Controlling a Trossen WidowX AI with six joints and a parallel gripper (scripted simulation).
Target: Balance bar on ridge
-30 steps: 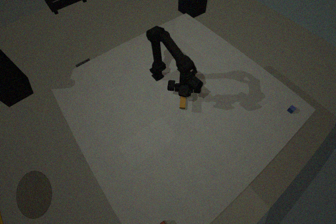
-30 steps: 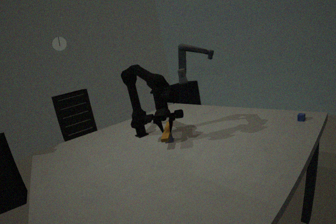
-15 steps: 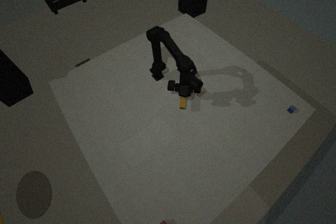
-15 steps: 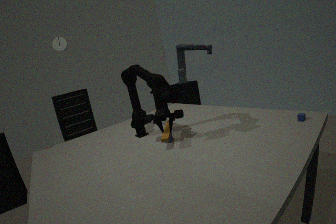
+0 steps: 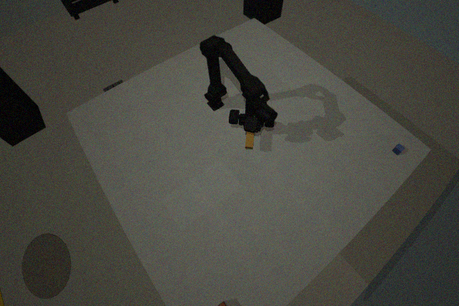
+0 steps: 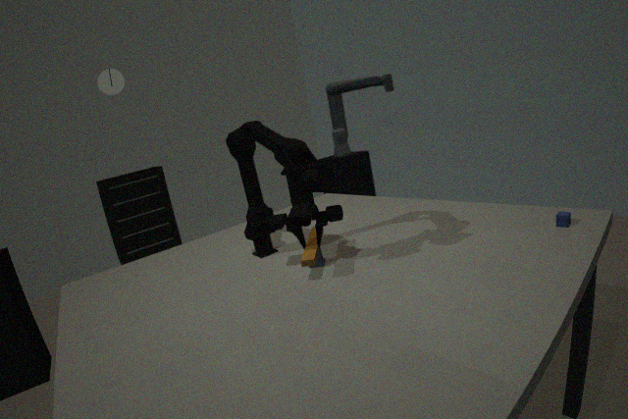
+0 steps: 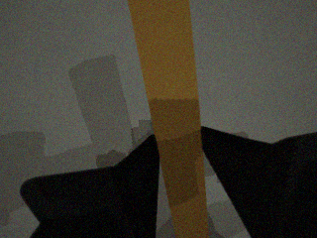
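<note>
The yellow-orange bar lies 20 mm to the left of my gripper tip and 20 mm behind it. Also, from my gripper tip: blue cube: 490 mm to the left, 490 mm ahead, 40 mm below.
</note>
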